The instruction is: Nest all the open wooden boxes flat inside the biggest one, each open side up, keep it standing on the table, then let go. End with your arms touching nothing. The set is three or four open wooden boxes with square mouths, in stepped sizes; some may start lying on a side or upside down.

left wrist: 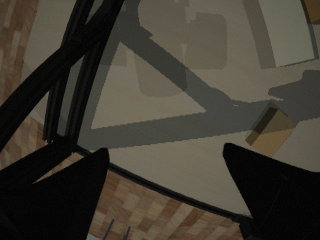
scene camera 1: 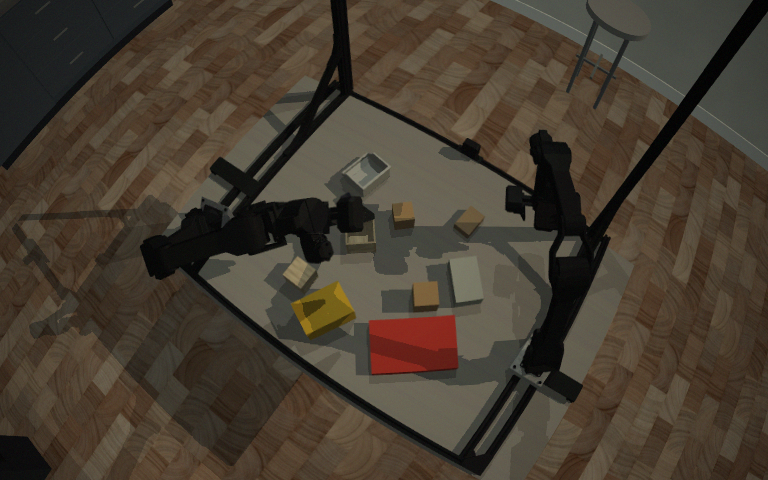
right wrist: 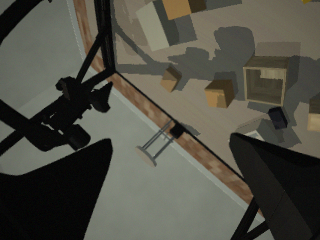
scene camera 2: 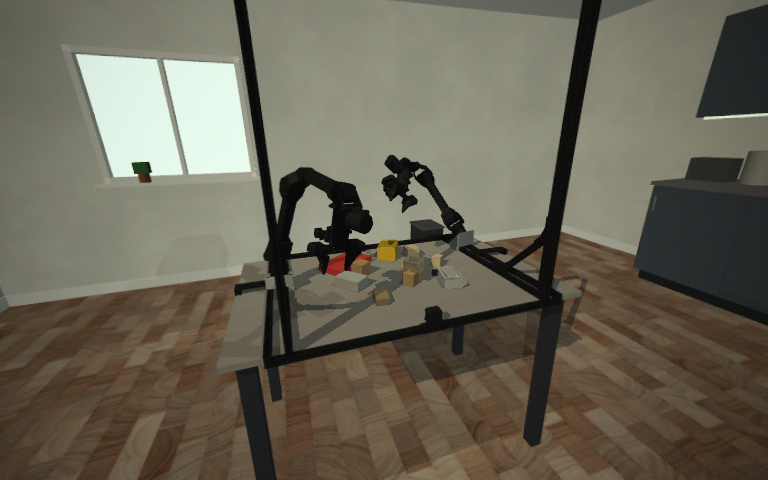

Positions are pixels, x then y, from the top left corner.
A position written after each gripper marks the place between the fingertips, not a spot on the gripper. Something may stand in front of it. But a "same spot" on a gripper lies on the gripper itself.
left gripper: left wrist; scene camera 1 540, 220; right wrist; scene camera 2 334, 272
right gripper: scene camera 1; right wrist 171, 142; scene camera 2; not seen in the left wrist view (out of frame)
same spot on left gripper: [right wrist: 87, 87] = [left wrist: 74, 207]
same spot on right gripper: [scene camera 1: 367, 214] = [scene camera 2: 390, 195]
